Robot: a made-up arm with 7 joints.
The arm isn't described. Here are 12 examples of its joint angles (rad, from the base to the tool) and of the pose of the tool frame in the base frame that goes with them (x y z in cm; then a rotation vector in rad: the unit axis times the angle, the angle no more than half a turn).
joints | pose
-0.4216 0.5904 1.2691 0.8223 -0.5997 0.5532 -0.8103 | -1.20 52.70 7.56 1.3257 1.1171 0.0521
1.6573 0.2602 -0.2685 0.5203 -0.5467 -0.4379 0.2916 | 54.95 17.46 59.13 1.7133 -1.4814 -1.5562
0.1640 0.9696 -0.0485 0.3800 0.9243 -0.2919 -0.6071 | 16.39 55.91 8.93 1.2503 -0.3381 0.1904
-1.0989 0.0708 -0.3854 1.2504 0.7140 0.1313 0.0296 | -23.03 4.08 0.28 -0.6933 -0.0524 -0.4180
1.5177 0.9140 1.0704 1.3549 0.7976 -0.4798 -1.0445 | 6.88 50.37 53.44 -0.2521 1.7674 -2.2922
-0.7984 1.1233 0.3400 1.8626 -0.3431 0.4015 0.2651 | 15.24 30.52 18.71 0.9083 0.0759 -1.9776
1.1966 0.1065 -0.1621 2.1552 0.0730 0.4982 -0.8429 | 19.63 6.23 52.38 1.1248 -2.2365 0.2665
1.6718 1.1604 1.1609 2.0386 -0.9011 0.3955 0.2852 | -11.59 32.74 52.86 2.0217 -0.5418 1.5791
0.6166 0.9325 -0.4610 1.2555 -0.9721 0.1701 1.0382 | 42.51 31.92 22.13 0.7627 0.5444 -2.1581
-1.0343 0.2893 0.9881 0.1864 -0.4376 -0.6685 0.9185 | -44.37 32.20 4.14 -0.5433 0.0607 -0.7954
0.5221 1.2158 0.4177 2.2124 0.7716 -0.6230 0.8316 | 15.00 23.61 52.19 -1.2239 1.4008 1.6582
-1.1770 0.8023 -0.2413 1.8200 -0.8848 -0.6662 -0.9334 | -14.44 21.04 9.84 0.7621 -1.4075 -1.8308
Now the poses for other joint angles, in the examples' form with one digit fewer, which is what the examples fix.
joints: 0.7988 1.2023 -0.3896 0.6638 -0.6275 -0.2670 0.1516
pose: 33.4 55.2 30.2 1.482 0.146 -1.642
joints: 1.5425 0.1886 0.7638 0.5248 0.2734 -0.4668 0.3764
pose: 53.6 31.6 50.9 0.619 -2.441 0.170
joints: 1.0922 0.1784 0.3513 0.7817 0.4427 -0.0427 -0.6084
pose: 51.3 25.1 35.6 0.528 -1.388 0.392
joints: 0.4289 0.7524 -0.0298 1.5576 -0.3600 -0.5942 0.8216
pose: 36.6 25.9 29.9 1.281 -0.984 -2.539
